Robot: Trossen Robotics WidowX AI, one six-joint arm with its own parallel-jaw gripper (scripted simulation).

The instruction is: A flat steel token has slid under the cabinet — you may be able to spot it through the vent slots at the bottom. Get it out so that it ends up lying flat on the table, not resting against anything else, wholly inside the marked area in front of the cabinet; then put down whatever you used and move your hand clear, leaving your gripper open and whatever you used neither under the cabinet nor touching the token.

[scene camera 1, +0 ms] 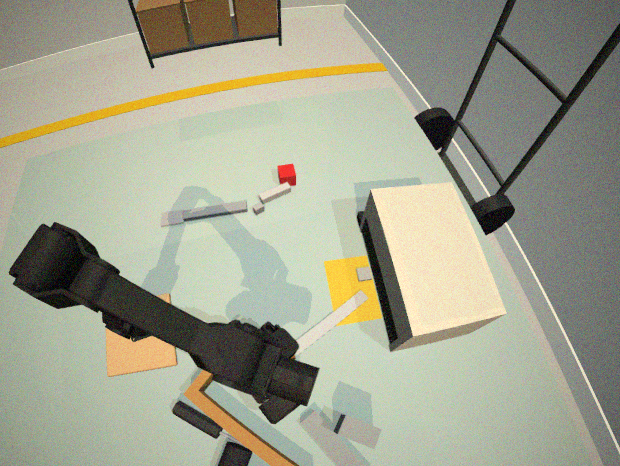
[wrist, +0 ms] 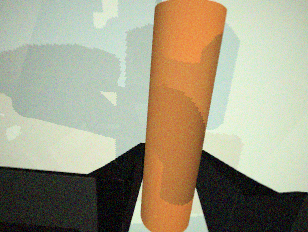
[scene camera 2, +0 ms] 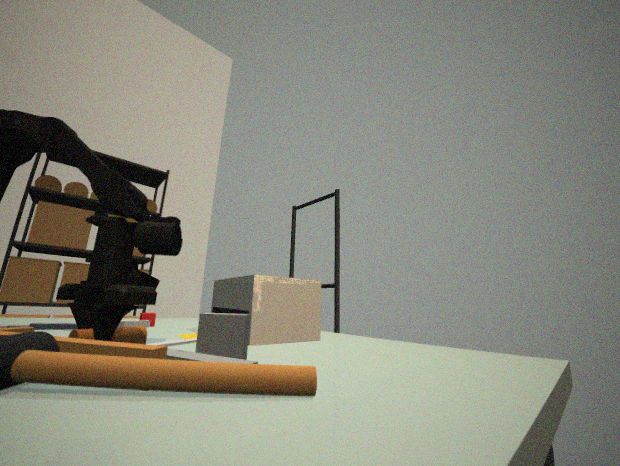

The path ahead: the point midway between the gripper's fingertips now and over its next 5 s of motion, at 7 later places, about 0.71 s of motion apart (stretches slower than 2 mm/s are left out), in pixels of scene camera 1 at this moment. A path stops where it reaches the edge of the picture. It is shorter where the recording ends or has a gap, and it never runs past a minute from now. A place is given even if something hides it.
My gripper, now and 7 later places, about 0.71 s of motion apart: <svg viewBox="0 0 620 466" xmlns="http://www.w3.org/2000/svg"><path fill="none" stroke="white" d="M259 375L249 383L246 385L250 391L255 401L260 411L266 419L272 426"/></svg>
